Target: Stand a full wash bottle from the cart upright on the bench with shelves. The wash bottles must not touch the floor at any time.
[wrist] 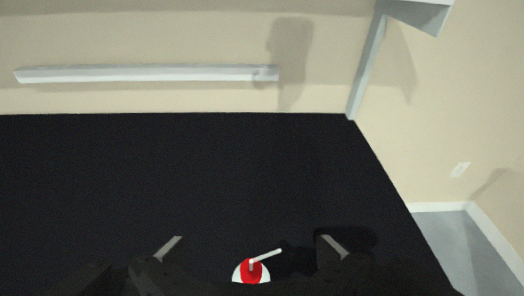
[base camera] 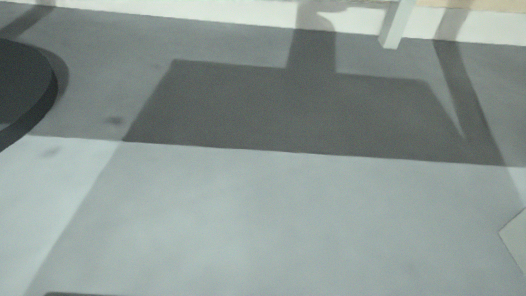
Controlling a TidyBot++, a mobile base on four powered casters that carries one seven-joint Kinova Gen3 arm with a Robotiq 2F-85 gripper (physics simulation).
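Places are measured from the arm's base along level axes (x ahead, y left, z up), in centimetres.
Where they show: gripper, fingertip midpoint: (wrist: 252,251).
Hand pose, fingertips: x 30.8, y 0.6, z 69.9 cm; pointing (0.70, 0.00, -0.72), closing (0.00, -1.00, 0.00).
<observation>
Things, the pixels of their top centre, and the offset from my fingertips. "*": a spot on its surface instead. Level surfaces: height alone.
- wash bottle at its top centre: (wrist: 257,256) dx +6.3, dy -0.8, dz -15.9 cm
- bench at its surface level: dz -33.4 cm
- pale leg at a spot on its surface: (base camera: 397,25) * dx +61.7, dy -34.7, dz -103.0 cm
A wash bottle (wrist: 251,273) with a red cap, a white shoulder and a thin white spout stands upright on the black top of the bench (wrist: 175,170), low in the wrist view. Its lower part is hidden behind the gripper's body, so its fill level does not show. My gripper (wrist: 252,251) is open and empty, its fingertips wide apart to the left and right of the bottle's position in the view. The bottle looks small and lies some way below the gripper. The cart cannot be made out in either view.
A pale shelf (wrist: 145,74) runs along the wall behind the bench, and a grey upright post (wrist: 367,70) stands at its back right corner. A dark round object (base camera: 22,82) is at the left in the base view, and a pale leg (base camera: 397,25) stands near the wall.
</observation>
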